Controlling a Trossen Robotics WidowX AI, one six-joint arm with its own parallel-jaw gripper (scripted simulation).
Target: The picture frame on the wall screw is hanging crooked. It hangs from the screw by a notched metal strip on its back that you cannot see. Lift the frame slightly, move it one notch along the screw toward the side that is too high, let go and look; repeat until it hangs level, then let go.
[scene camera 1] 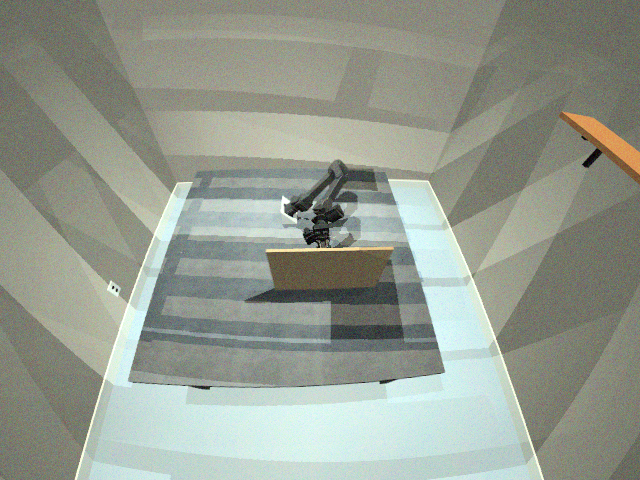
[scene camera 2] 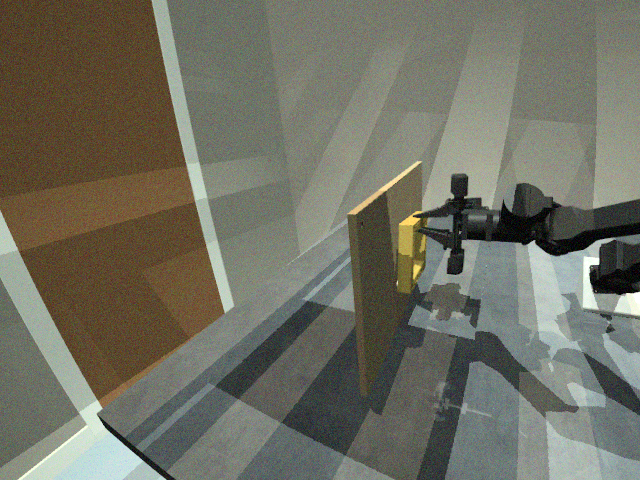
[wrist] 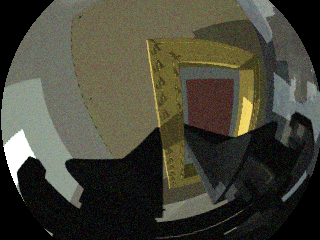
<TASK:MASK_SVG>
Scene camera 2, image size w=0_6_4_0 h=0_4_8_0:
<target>my gripper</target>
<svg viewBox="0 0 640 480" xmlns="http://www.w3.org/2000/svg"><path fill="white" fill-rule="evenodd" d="M453 173L451 176L451 193L454 195L454 198L447 198L445 205L431 211L414 214L412 217L444 218L453 215L452 232L450 232L450 229L420 227L418 232L438 241L438 243L443 245L443 250L451 249L447 274L458 275L462 273L464 261L462 240L497 241L499 210L489 209L489 207L486 209L487 206L481 206L481 198L464 198L468 196L468 176L462 173Z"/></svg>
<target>yellow picture frame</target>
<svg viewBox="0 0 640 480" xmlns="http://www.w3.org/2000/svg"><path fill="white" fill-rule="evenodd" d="M423 211L416 211L399 224L397 292L410 294L426 265L427 236L419 233L418 230L420 227L427 227L428 217L412 217L412 215Z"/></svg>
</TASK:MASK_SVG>
